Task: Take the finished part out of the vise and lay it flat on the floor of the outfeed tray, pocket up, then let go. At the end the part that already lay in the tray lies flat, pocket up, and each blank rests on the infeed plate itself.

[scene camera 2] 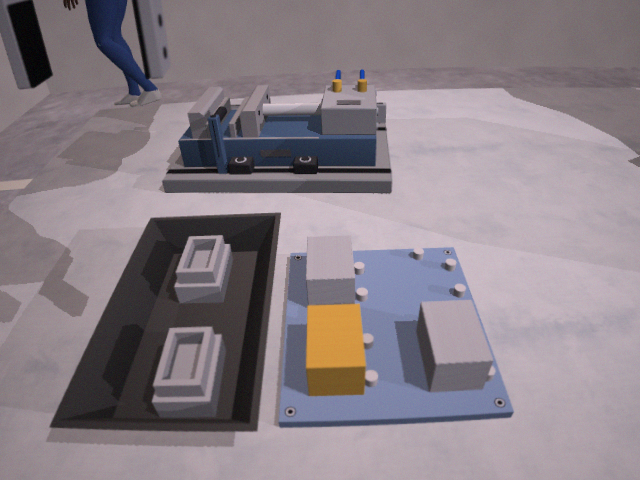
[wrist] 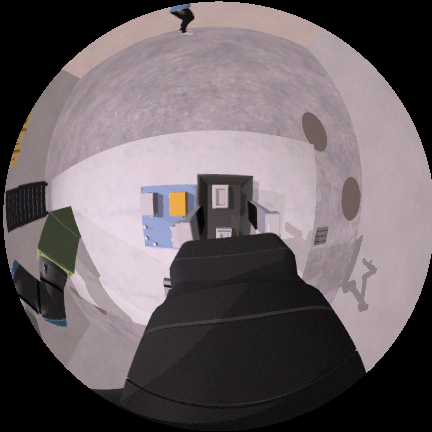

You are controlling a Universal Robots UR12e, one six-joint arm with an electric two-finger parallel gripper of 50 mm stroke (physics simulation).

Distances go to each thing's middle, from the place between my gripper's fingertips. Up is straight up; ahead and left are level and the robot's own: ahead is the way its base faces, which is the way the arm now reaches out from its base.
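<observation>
My hand is 22 cm above the orange blank (scene camera 2: 335, 359), and it is also 11 cm past the blank and 1 cm to the right of it. Going by their middles, the orange blank is the nearest to my hand of the things named here. As for the vise (scene camera 2: 332, 150), it is 20 cm below my hand, 36 cm to the right of it and 12 cm behind it.
</observation>
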